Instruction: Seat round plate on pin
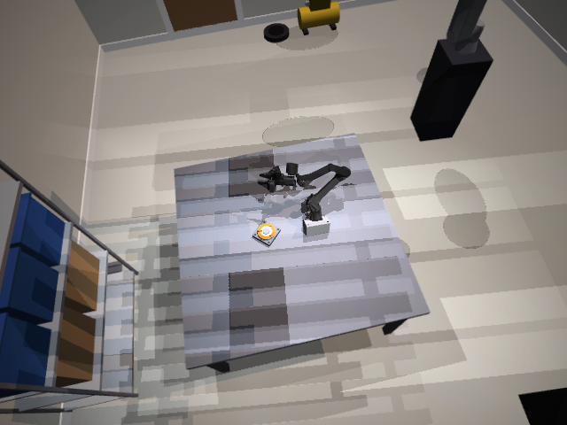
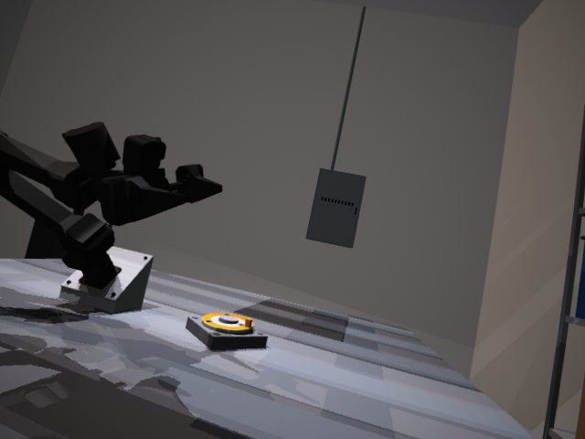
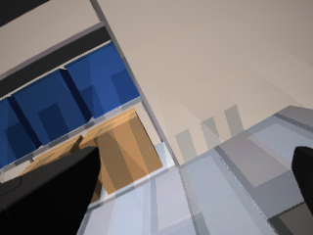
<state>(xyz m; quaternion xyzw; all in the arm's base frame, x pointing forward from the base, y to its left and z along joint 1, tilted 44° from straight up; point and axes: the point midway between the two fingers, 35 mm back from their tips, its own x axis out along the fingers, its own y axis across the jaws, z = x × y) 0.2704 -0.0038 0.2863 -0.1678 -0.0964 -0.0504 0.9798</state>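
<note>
The square base lies 230 mm to the left of my gripper tip and 230 mm below it.
</note>
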